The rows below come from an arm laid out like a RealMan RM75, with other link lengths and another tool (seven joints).
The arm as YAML. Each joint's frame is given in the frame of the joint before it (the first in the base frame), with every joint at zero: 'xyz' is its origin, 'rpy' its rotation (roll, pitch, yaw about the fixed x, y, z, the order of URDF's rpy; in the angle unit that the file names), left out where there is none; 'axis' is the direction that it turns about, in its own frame. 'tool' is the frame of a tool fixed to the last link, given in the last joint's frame.
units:
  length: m
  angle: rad
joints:
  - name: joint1
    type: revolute
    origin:
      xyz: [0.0, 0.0, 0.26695]
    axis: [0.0, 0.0, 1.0]
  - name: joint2
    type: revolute
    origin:
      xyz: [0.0, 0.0, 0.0]
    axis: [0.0, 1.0, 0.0]
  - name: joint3
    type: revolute
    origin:
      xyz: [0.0, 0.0, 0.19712]
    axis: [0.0, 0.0, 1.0]
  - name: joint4
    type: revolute
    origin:
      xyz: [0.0, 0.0, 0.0]
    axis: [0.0, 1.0, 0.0]
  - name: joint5
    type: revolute
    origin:
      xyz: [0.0, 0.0, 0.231]
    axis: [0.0, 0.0, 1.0]
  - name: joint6
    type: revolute
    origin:
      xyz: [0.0, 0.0, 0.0]
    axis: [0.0, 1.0, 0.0]
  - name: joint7
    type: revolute
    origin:
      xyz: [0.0, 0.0, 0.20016]
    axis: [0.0, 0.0, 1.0]
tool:
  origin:
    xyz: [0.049, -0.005, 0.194]
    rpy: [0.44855, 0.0, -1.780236]
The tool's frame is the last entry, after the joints.
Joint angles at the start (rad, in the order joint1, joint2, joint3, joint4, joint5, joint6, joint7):
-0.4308 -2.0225 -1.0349 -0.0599 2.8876 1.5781 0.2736
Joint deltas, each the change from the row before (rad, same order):
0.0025 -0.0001 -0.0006 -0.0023 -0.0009 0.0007 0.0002
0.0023 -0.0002 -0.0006 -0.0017 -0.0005 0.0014 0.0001
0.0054 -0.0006 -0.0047 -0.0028 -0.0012 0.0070 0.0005
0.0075 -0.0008 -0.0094 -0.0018 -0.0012 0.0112 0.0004
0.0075 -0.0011 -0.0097 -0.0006 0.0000 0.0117 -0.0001
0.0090 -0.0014 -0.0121 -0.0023 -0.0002 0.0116 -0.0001
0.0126 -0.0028 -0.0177 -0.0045 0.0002 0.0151 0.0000
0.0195 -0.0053 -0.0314 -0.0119 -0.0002 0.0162 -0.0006
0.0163 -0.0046 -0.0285 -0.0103 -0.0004 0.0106 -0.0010
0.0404 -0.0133 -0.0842 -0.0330 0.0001 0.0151 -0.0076
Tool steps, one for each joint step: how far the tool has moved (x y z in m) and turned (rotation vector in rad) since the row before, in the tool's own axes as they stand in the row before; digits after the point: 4 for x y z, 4 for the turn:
0.0007 0.0001 -0.0005 -0.0006 0.0020 -0.0021
0.0005 0.0002 -0.0006 -0.0010 0.0016 -0.0019
0.0027 0.0012 -0.0022 -0.0048 0.0073 -0.0052
0.0048 0.0012 -0.0033 -0.0059 0.0125 -0.0076
0.0045 0.0009 -0.0035 -0.0054 0.0116 -0.0075
0.0055 0.0010 -0.0036 -0.0055 0.0145 -0.0094
0.0076 0.0016 -0.0049 -0.0080 0.0205 -0.0136
0.0133 0.0022 -0.0061 -0.0098 0.0356 -0.0239
0.0122 0.0010 -0.0044 -0.0055 0.0323 -0.0202
0.0355 0.0012 -0.0097 -0.0096 0.0910 -0.0565

